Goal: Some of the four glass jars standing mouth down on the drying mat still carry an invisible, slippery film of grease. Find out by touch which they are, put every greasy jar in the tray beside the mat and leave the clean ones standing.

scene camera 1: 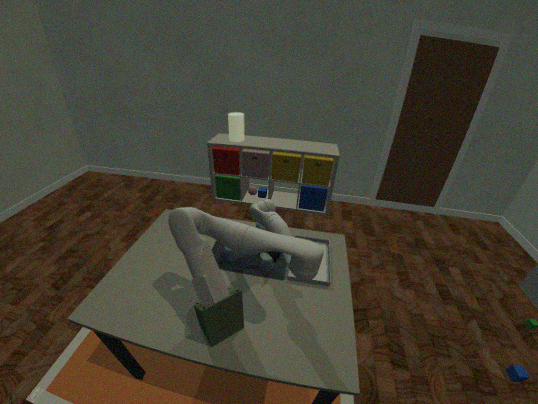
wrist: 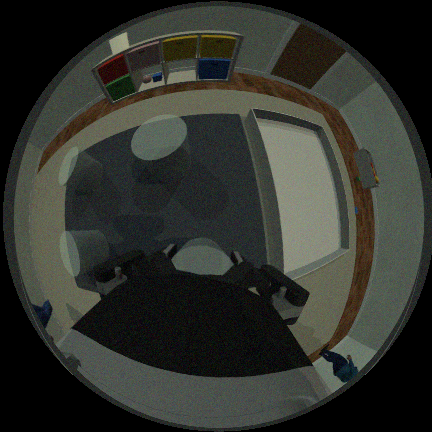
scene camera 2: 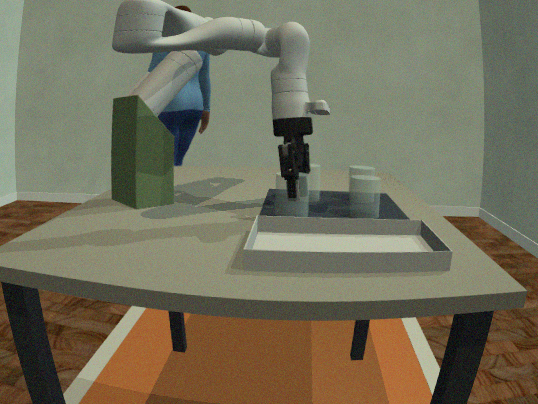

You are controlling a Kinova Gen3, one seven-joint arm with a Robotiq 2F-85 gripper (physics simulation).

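My gripper points down with its fingers shut on the sides of a glass jar at the near left of the dark mat. This jar is upright, with its bottom about at mat height; a small gap cannot be ruled out. Three other jars stand mouth down: one at the front right, one behind it, and one behind the held jar. The white tray beside the mat holds no jar. No grease shows.
The green arm mount stands on the table. In scene camera 1 the arm hides part of the mat and tray. A person is behind the mount. A shelf with coloured bins stands by the wall.
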